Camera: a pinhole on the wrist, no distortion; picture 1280 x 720 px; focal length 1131.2 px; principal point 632.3 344.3 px. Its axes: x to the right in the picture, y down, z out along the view. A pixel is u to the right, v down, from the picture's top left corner.
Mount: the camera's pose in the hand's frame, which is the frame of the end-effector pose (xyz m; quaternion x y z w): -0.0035 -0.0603 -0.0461 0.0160 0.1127 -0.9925 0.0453
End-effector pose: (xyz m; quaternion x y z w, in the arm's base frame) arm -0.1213 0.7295 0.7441 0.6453 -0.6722 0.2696 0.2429
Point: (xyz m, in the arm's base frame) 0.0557 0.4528 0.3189
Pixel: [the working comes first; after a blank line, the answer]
In the camera's frame: 0.0735 -0.0319 0.5607

781 280
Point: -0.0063 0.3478 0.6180
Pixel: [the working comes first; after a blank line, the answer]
In the camera's frame: -0.2049 -0.0156 0.3977

49 300
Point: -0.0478 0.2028 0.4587
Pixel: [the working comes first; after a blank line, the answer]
In the camera's frame: -0.2193 -0.1079 0.5962

216 140
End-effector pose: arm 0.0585 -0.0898 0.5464 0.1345 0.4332 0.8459 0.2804
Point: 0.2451 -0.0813 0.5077
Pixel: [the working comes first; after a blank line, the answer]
In the camera's frame: 0.1394 0.0013 0.1261

outside the picture
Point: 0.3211 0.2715 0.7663
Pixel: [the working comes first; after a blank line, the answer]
In the camera's frame: -0.0222 -0.0950 0.5283

585 141
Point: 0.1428 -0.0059 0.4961
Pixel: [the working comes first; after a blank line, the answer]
In the camera's frame: 0.0137 0.0222 0.1199

761 554
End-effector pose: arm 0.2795 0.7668 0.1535 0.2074 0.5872 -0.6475 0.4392
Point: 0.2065 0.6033 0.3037
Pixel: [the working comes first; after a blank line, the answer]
In the camera's frame: 0.0219 0.0452 0.2329

739 564
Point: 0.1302 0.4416 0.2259
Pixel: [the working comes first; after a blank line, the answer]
In the camera's frame: -0.1337 0.0621 0.3492

199 546
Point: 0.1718 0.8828 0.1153
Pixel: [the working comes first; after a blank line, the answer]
In the camera's frame: -0.0486 0.0233 -0.0978

behind the camera
